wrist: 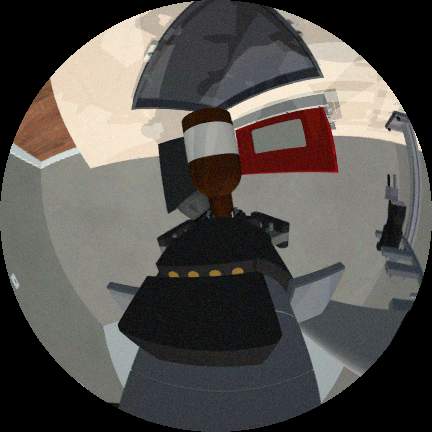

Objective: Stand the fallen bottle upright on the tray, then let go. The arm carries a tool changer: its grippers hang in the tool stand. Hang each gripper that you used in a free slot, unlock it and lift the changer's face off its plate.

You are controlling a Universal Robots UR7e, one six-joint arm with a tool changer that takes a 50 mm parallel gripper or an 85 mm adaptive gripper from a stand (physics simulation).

Observation:
I see a brown bottle, a grey rail and a grey tray.

